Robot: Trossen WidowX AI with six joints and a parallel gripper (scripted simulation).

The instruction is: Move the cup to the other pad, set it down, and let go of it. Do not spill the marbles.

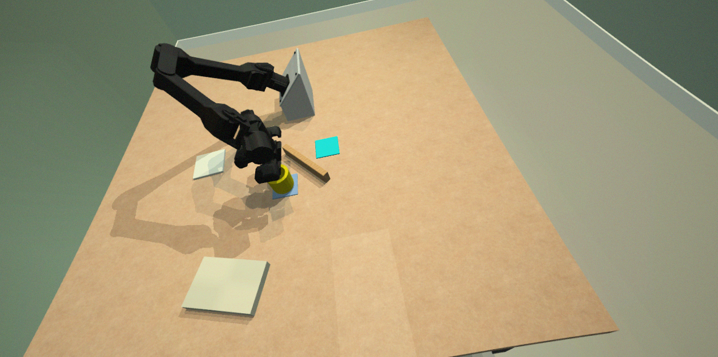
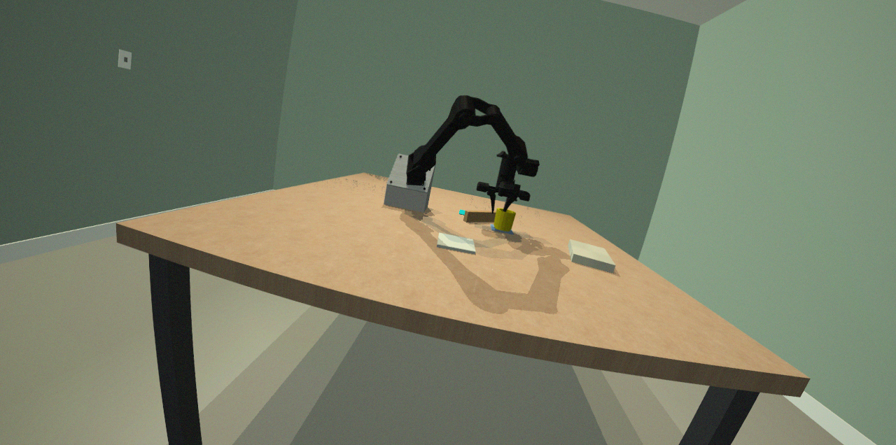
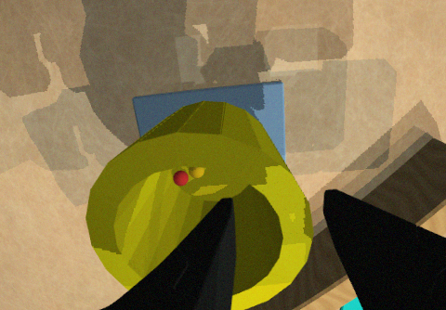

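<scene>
My gripper tip is now 2 cm short of the yellow cup and 2 cm above it. The rest, counted from my gripper tip: red marble 5 cm ahead, 4 cm below; wooden bar 2 cm behind, 8 cm to the left, 4 cm below; blue pad 3 cm ahead, 6 cm below.
</scene>
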